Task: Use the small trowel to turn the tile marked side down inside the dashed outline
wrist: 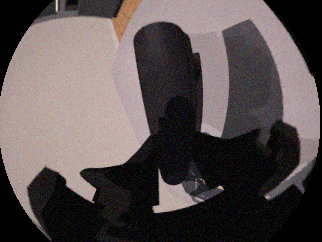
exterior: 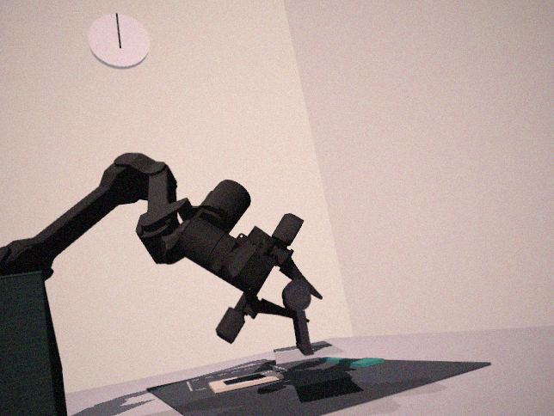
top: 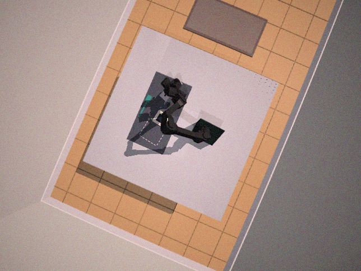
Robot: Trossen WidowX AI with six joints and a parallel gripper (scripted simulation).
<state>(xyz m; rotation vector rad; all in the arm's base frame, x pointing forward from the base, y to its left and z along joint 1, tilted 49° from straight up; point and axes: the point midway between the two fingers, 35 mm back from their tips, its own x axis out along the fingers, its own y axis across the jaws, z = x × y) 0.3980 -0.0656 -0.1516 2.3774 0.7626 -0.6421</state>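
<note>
Now: gripper tip 20 mm past the dark mat, 190 mm to the right of it and 120 mm above it. From my gripper tip the other things lie so: teal object (120 mm ahead, 180 mm to the left, 100 mm below); then trowel (30 mm behind, 10 mm to the left, 10 mm below); then cream tile (60 mm behind, 230 mm to the left, 100 mm below).
</note>
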